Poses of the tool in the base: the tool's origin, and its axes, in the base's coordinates. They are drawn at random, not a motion.
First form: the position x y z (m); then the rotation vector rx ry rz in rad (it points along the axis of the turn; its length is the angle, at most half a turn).
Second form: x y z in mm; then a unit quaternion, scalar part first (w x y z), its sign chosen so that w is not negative. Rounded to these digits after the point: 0 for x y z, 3 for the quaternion.
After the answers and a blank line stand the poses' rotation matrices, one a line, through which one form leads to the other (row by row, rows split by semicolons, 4 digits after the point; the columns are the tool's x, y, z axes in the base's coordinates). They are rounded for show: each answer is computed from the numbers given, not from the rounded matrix.
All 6 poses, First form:
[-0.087, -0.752, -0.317, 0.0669, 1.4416, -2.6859]
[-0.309, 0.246, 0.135, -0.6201, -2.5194, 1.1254]
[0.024, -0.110, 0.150, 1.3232, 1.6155, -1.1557]
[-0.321, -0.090, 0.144, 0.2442, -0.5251, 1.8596]
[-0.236, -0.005, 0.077, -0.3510, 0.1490, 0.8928]
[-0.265, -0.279, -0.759, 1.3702, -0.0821, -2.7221]
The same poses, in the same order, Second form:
[-87, -752, -317, 0.046, 0.022, 0.472, -0.880]
[-309, 246, 135, 0.156, -0.217, -0.880, 0.393]
[24, -110, 150, 0.369, 0.515, 0.629, -0.450]
[-321, -90, 144, 0.562, 0.104, -0.223, 0.790]
[-236, -5, 77, 0.884, -0.169, 0.072, 0.429]
[-265, -279, -759, 0.046, 0.449, -0.027, -0.892]

-0.9948 0.1021 0.0051; -0.0607 -0.5496 -0.8332; -0.0823 -0.8292 0.5529
-0.8575 0.2584 -0.4449; 0.5038 0.5972 -0.6241; 0.1044 -0.7593 -0.6423
-0.1971 0.9804 -0.0002; 0.3168 0.0635 -0.9464; -0.9278 -0.1866 -0.3231
-0.3465 -0.9340 -0.0869; 0.8415 -0.2686 -0.4687; 0.4144 -0.2356 0.8791
0.6215 -0.7832 -0.0181; 0.7349 0.5749 0.3599; -0.2714 -0.2370 0.9328
-0.5925 0.0588 -0.8034; -0.1071 -0.9942 0.0063; -0.7984 0.0897 0.5954

